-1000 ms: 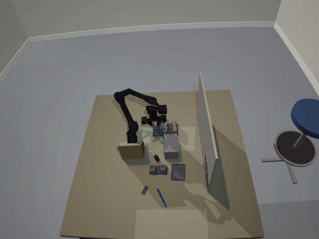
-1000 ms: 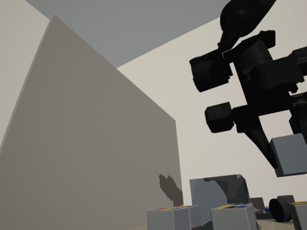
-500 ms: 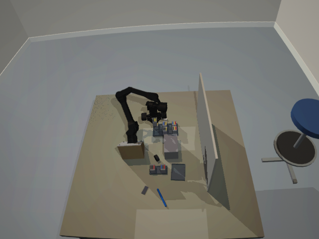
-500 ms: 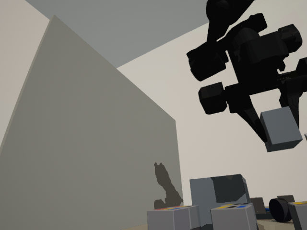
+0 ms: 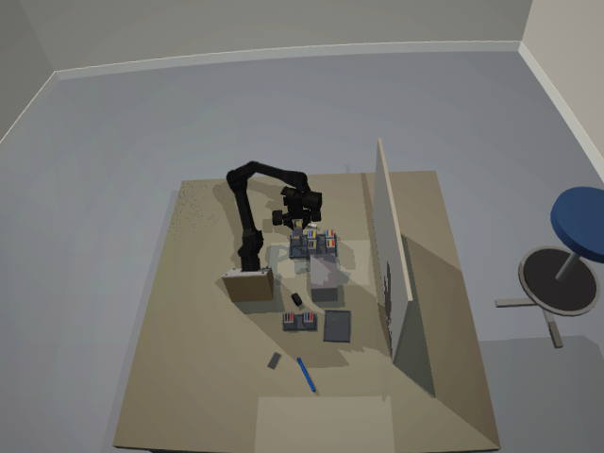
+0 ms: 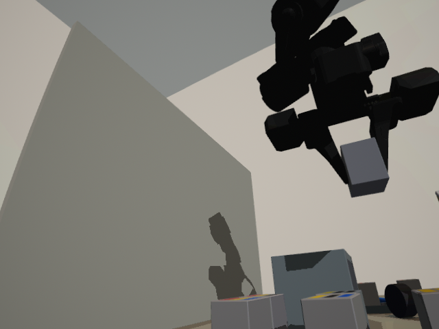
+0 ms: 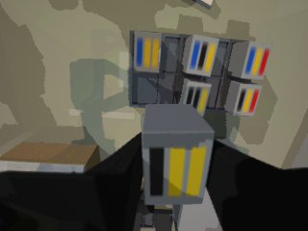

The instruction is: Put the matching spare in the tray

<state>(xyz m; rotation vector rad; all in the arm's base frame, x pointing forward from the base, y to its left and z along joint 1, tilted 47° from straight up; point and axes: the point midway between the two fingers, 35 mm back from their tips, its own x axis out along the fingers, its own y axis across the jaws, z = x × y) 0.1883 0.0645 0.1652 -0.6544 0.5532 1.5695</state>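
Now: gripper tip 35 cm to the left of the dark tray, 15 cm short of it and 15 cm above it. Also, from my gripper tip: tall upright board (34 cm ahead, 15 cm to the right, 7 cm above); grey mounted unit (15 cm to the right, 11 cm below, 10 cm ahead); blue pen (54 cm to the right, 15 cm below, 3 cm ahead).
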